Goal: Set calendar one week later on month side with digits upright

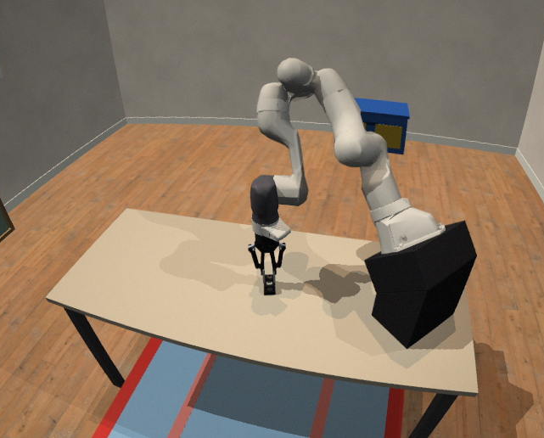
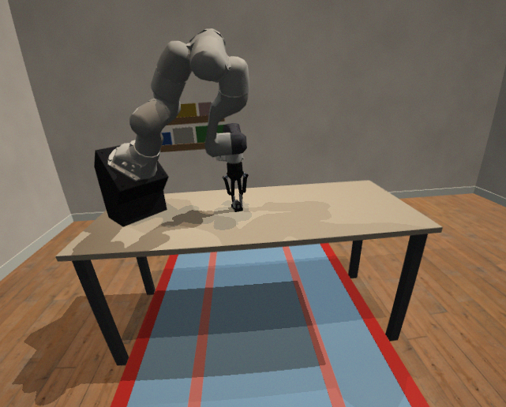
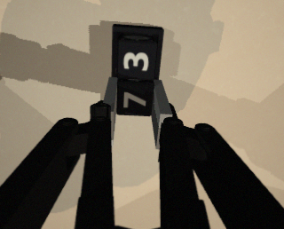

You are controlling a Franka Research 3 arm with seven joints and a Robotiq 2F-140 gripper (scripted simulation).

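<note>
The black tray is 20 mm to the left of my hand and 40 mm below it.
</note>
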